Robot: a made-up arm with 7 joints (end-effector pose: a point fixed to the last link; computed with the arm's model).
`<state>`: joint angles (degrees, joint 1 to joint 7).
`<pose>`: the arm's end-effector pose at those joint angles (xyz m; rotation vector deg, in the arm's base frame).
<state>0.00 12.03 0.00 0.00 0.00 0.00 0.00</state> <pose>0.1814 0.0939 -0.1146 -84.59 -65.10 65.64</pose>
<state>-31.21 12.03 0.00 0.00 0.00 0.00 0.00</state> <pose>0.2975 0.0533 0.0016 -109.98 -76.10 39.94</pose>
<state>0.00 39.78 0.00 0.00 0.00 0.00 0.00</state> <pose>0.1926 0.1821 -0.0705 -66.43 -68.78 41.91</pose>
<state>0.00 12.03 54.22 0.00 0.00 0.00 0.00</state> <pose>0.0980 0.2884 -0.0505 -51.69 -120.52 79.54</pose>
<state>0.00 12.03 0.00 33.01 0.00 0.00 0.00</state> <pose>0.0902 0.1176 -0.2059 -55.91 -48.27 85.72</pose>
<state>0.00 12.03 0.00 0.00 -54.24 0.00 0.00</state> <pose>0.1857 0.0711 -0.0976 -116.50 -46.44 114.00</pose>
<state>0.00 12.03 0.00 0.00 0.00 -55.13 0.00</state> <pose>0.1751 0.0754 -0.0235 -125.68 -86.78 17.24</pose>
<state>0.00 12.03 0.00 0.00 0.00 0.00 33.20</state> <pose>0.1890 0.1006 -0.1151 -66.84 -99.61 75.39</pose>
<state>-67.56 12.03 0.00 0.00 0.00 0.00 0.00</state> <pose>0.3305 -0.0006 0.1873 -134.77 -84.51 2.52</pose>
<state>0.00 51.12 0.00 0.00 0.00 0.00 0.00</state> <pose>0.2000 0.2101 -0.0416 -58.78 -69.34 32.44</pose>
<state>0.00 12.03 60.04 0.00 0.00 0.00 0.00</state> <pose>0.0790 0.3019 -0.0427 -46.93 -126.11 80.37</pose>
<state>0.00 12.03 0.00 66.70 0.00 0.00 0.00</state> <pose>-0.0402 0.1300 -0.2330 -24.79 -29.03 99.59</pose>
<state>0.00 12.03 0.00 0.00 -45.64 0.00 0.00</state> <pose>0.1847 0.0734 -0.1016 -111.88 -50.61 106.20</pose>
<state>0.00 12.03 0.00 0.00 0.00 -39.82 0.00</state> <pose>0.1859 0.0798 -0.0476 -115.39 -81.76 32.60</pose>
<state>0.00 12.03 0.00 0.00 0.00 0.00 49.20</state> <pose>0.1911 0.1051 -0.1146 -55.60 -115.62 78.71</pose>
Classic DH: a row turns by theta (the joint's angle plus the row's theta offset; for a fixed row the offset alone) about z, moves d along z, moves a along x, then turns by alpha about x. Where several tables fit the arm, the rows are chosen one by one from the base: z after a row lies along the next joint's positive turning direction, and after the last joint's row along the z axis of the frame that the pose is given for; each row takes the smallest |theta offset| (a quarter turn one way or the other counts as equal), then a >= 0, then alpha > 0; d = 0 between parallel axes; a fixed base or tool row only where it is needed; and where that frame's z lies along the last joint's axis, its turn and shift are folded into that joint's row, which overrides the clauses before.
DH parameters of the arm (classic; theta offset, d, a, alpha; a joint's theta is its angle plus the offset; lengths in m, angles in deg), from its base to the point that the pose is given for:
base (fixed): -4.07 0.139 0.0178 -74.51
joint 1: -75.12 0.0443 -0.0168 -90
joint 2: 74 -0.0213 -0.01 90
joint 3: 90 -0.1527 0.0182 -90
joint 4: 90 0.007 0.025 90
joint 5: 0 0.1251 0.0122 -90
joint 6: -90 0.004 0.0914 90
joint 7: 87.58 -0.0207 -0.0157 -113.6
tool (fixed): 18.93 -0.0093 0 0

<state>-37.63 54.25 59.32 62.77 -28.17 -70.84 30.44</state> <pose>0.1154 0.3571 0.1072 35.80 125.46 -7.40</pose>
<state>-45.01 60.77 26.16 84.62 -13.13 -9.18 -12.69</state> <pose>0.1732 0.3567 -0.0194 -57.55 -102.22 92.44</pose>
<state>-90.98 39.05 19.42 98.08 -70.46 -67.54 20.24</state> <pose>0.3073 0.2516 0.0963 52.91 83.29 -51.99</pose>
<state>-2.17 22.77 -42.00 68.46 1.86 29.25 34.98</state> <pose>-0.0741 0.2094 -0.2040 16.89 -34.73 43.27</pose>
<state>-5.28 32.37 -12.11 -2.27 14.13 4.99 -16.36</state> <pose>0.1982 0.1206 -0.0931 -68.18 -43.24 29.92</pose>
